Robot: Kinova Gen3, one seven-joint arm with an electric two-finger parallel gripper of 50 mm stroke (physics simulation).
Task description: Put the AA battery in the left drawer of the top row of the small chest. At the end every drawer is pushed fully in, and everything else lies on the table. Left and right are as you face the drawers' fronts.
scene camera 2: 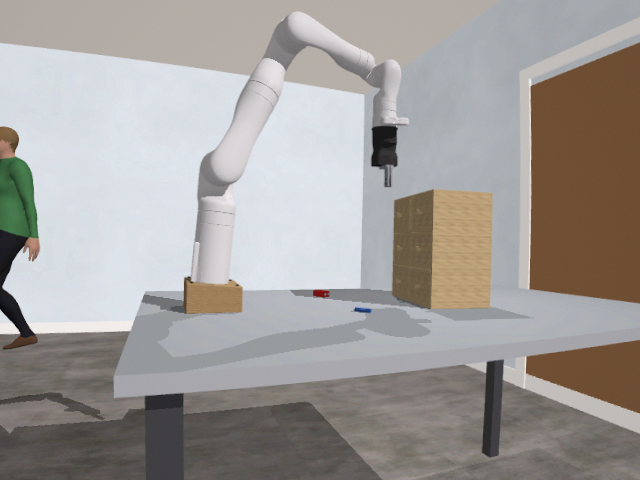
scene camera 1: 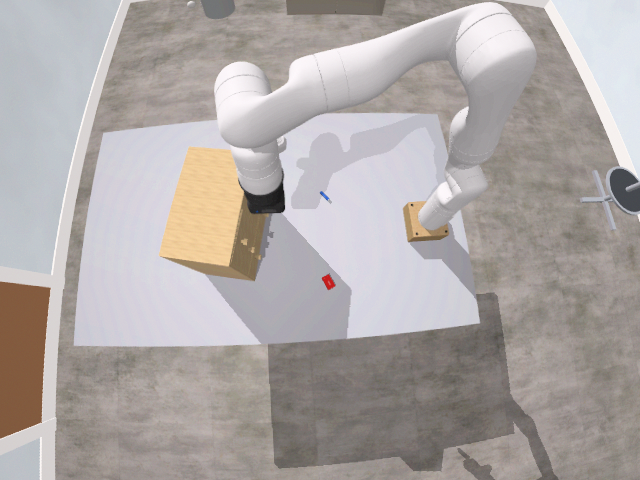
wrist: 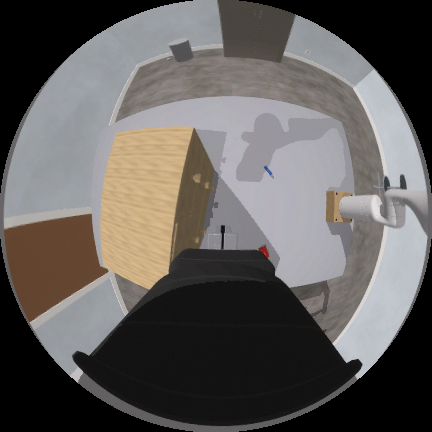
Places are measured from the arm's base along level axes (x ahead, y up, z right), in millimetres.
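Pixels of known places: gripper, fingertip midpoint: [scene camera 2: 388, 187] [wrist: 222, 233]; arm's base, link origin: [scene camera 2: 209, 281] [scene camera 1: 430, 217] [wrist: 344, 206].
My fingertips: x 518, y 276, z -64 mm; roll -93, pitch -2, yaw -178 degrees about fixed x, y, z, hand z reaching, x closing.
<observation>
For each thing: its top centre in the pictures, then the offset to it from my fingertips. "spot": a spot on its surface instead. Level surfaces: height alone.
- AA battery, top centre: [scene camera 2: 362, 307] [scene camera 1: 325, 195] [wrist: 268, 170] dx -151, dy -334, dz +168 mm
- small wooden chest, top centre: [wrist: 129, 208] [scene camera 1: 206, 201] [scene camera 2: 438, 196] dx +164, dy -21, dz +23 mm
- top row, surface spot: [scene camera 2: 401, 213] spot: dx +83, dy -72, dz -65 mm
- red block-like object, top centre: [scene camera 2: 321, 290] [scene camera 1: 328, 281] [wrist: 263, 252] dx -155, dy -326, dz -144 mm
- table, surface height: dy -344 mm
The AA battery [scene camera 1: 325, 196] [scene camera 2: 362, 310] [wrist: 269, 172], blue with a pale end, lies on its side on the table, between the chest and the arm's base. The small wooden chest [scene camera 1: 201, 206] [scene camera 2: 461, 248] [wrist: 145, 200] has two columns of three knobbed drawers, their fronts facing the arm's base. The left drawer of the top row [scene camera 2: 401, 213] looks flush, as do the other drawers. My gripper [scene camera 2: 387, 184] [wrist: 222, 233] is shut and empty, pointing down. It hangs above the level of the chest's top, near the drawer fronts. Its fingers are hidden in scene camera 1.
A red block-like object [scene camera 1: 328, 281] [scene camera 2: 321, 293] [wrist: 263, 251] lies on the table [scene camera 1: 129, 310] [scene camera 2: 258, 366] [wrist: 305, 265], off the chest's front on the left-drawer side. The arm's wooden base block [scene camera 1: 413, 235] [scene camera 2: 212, 299] [wrist: 331, 206] stands at the opposite end from the chest.
</observation>
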